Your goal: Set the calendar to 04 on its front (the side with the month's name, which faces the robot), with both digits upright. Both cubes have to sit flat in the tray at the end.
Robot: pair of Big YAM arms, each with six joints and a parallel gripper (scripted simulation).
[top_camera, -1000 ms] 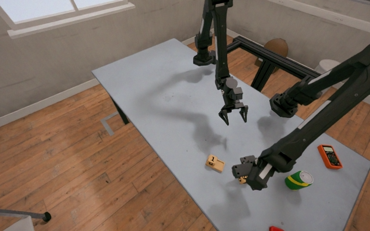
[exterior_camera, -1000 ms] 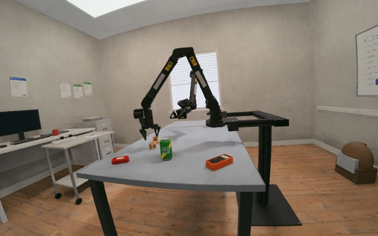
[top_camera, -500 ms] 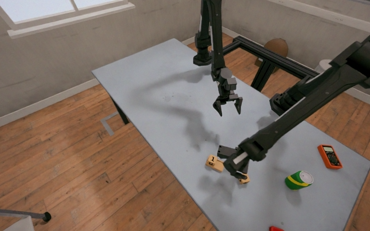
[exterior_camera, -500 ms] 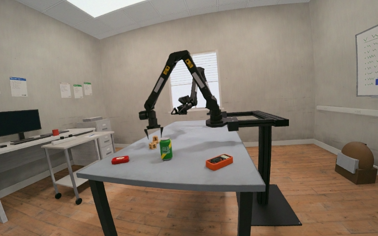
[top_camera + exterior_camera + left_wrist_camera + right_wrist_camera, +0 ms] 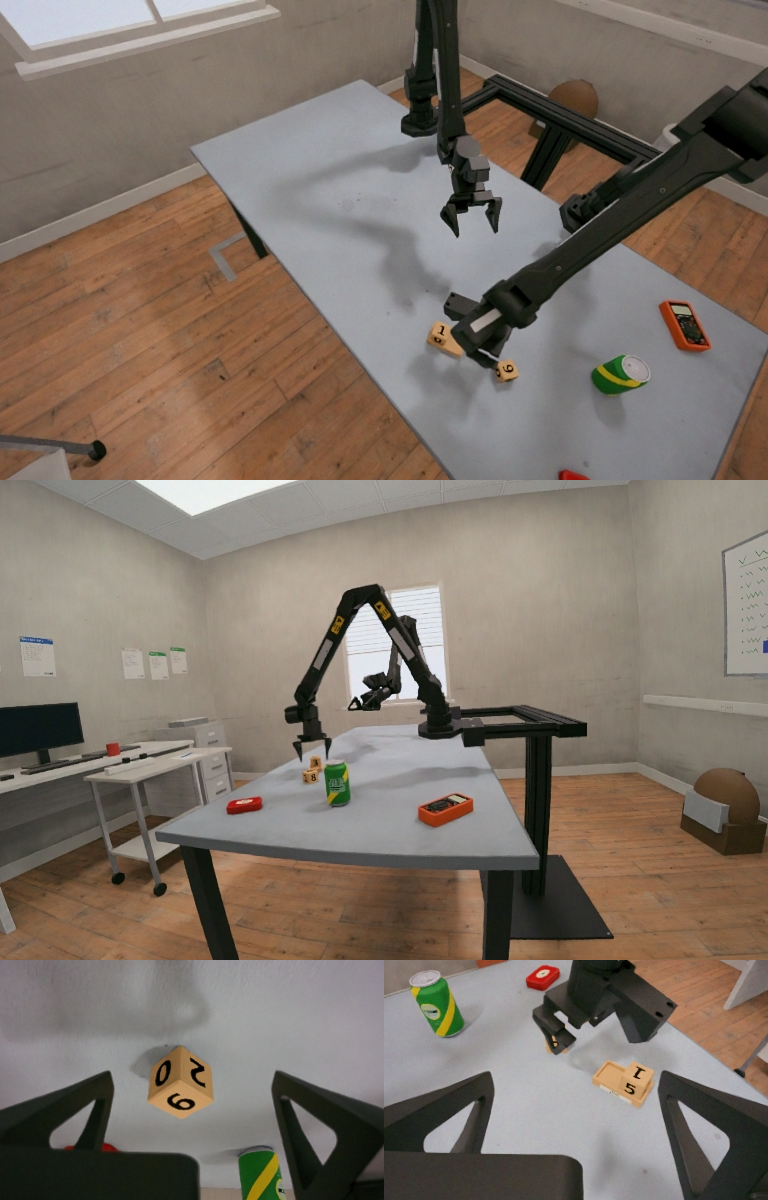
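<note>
My left hand is 3 cm short of the wooden calendar tray, 9 cm to the left of it and 6 cm above it. From my left hand the other things lie so: orange multimeter 45 cm behind, 33 cm to the left, 5 cm below; red tin 10 cm ahead, 31 cm to the left, 5 cm below; green can 16 cm behind, 24 cm to the left, 1 cm below.
</note>
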